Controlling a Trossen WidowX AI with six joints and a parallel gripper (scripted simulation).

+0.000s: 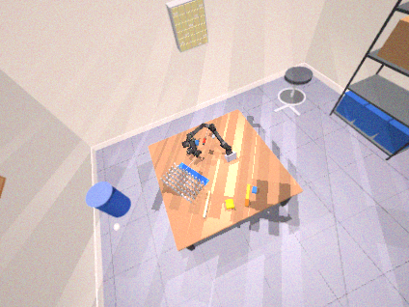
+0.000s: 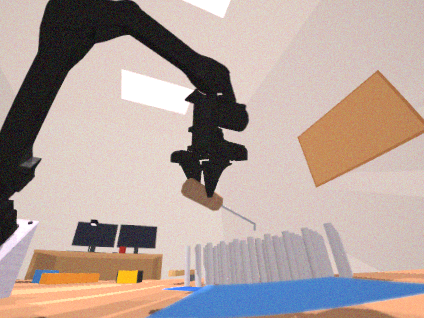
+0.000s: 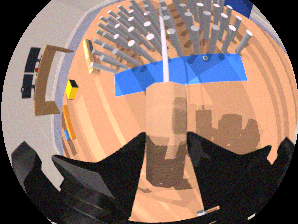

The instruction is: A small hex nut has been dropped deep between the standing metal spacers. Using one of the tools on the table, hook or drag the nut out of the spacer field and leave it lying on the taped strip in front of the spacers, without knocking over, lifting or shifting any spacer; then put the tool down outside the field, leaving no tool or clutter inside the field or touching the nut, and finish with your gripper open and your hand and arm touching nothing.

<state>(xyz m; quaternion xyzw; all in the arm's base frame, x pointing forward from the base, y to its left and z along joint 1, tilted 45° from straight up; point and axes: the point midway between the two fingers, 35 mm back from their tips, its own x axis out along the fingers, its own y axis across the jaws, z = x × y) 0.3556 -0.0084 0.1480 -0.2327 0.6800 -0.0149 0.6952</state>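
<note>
The orange bar lies 56 cm to the left of my gripper tip, 28 cm behind it and 16 cm below it. From my gripper tip the other things lie so: blue taped strip: 18 cm below, 10 cm ahead, 6 cm to the left.
</note>
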